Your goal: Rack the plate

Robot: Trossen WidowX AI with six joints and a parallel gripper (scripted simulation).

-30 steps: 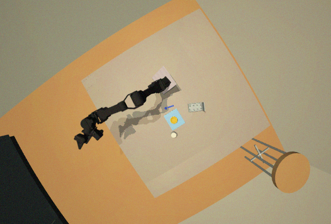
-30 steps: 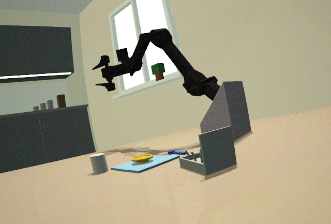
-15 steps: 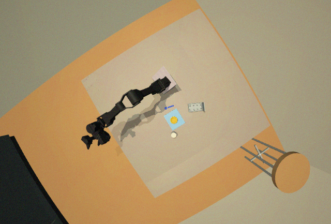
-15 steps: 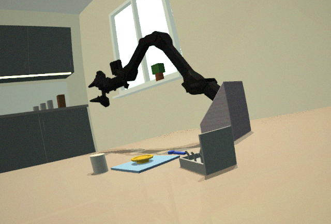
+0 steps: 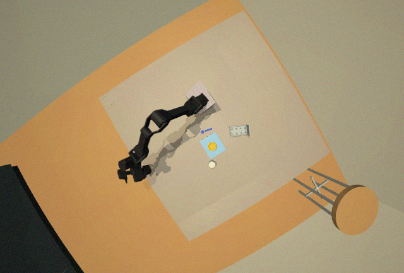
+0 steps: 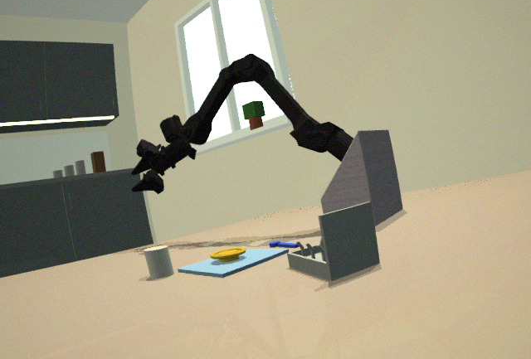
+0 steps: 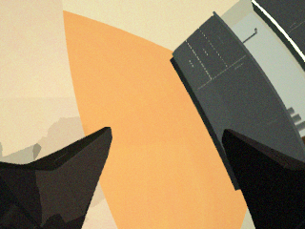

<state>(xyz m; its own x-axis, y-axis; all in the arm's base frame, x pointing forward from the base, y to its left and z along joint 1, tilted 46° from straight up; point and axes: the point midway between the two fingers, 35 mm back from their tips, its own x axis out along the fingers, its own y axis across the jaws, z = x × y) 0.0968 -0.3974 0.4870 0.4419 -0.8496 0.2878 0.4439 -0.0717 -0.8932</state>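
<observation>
My gripper tip is 170 mm short of the yellow plate, 500 mm to the right of it and 180 mm above it. Round my gripper tip: blue utensil (60 mm ahead, 540 mm to the left, 200 mm below); then white cup (260 mm ahead, 420 mm to the left, 170 mm below); then grey dish rack (210 mm ahead, 720 mm to the left, 180 mm below).
</observation>
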